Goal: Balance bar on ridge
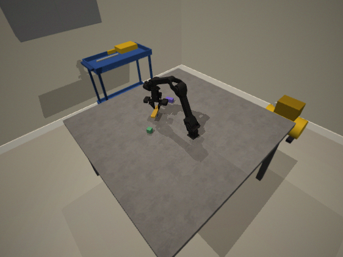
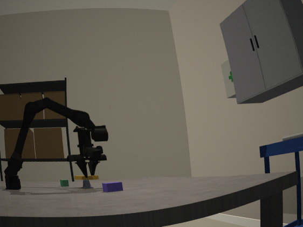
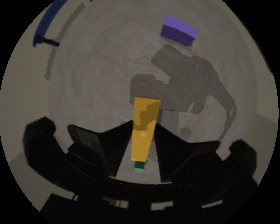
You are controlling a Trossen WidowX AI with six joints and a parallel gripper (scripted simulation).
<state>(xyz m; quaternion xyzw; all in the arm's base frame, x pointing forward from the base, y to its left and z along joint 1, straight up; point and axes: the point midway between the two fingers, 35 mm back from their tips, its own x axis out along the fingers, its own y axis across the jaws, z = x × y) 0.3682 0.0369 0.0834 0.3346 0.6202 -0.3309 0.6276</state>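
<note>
Now: gripper tip 2 cm to the right of the yellow bar and 2 cm past it. Also, from my gripper tip: purple block 19 cm to the right, 6 cm ahead, 3 cm below; green cube 17 cm to the left, 12 cm behind, 3 cm below.
</note>
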